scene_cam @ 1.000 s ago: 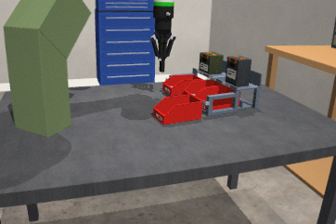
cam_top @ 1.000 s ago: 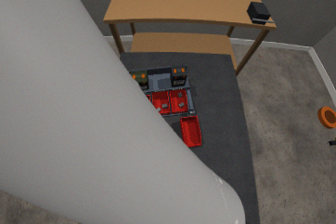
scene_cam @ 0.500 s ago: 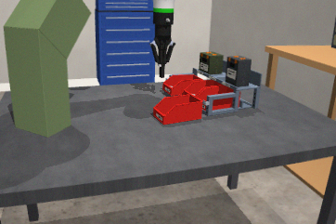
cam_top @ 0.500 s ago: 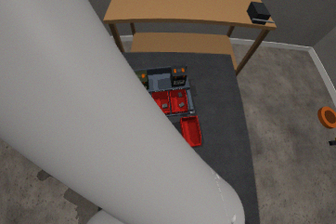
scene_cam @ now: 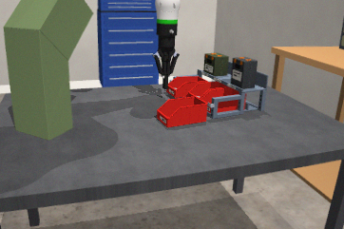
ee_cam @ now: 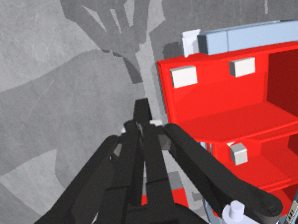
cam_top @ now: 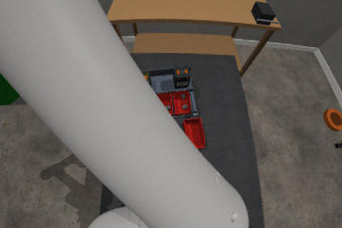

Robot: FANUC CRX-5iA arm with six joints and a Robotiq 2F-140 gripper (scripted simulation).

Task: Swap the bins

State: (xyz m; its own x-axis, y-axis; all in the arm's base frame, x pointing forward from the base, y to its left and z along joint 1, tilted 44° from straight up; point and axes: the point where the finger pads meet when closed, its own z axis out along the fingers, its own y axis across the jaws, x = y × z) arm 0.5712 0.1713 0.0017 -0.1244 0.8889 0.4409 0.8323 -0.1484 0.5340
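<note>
Now: hand 14 cm short of the part, 6 cm above it and 4 cm to the right of it. From my hand the other things lie so: grey shelf (22 cm ahead, 8 cm to the right, 2 cm below); then dark box (30 cm ahead, 19 cm to the right, 8 cm above).
</note>
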